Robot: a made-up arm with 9 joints. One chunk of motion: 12 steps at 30 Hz.
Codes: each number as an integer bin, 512 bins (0 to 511) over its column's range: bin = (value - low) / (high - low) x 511, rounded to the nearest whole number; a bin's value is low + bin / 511 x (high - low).
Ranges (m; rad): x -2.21..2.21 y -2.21..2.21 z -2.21..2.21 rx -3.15..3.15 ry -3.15..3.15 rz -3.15..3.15
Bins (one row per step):
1: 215 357 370 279 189 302
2: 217 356 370 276 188 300
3: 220 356 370 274 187 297
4: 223 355 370 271 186 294
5: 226 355 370 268 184 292
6: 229 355 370 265 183 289
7: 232 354 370 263 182 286
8: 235 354 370 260 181 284
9: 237 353 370 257 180 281
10: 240 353 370 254 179 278
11: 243 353 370 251 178 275
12: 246 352 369 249 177 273
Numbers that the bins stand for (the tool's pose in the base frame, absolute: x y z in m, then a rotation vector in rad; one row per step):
1: -0.3503 0.8779 0.9904 0.2897 -0.8199 0.5733
2: -0.3330 0.8693 0.9904 0.2527 -0.8322 0.5486
3: -0.3071 0.8693 0.9904 0.2281 -0.8445 0.5116
4: -0.2811 0.8606 0.9904 0.1911 -0.8568 0.4747
5: -0.2552 0.8606 0.9904 0.1541 -0.8815 0.4500
6: -0.2292 0.8606 0.9904 0.1171 -0.8938 0.4130
7: -0.2033 0.8520 0.9904 0.0925 -0.9062 0.3760
8: -0.1773 0.8520 0.9904 0.0555 -0.9185 0.3514
9: -0.1600 0.8433 0.9904 0.0185 -0.9308 0.3144
10: -0.1341 0.8433 0.9904 -0.0185 -0.9432 0.2774
11: -0.1081 0.8433 0.9904 -0.0555 -0.9555 0.2404
12: -0.0822 0.8347 0.9817 -0.0801 -0.9678 0.2158

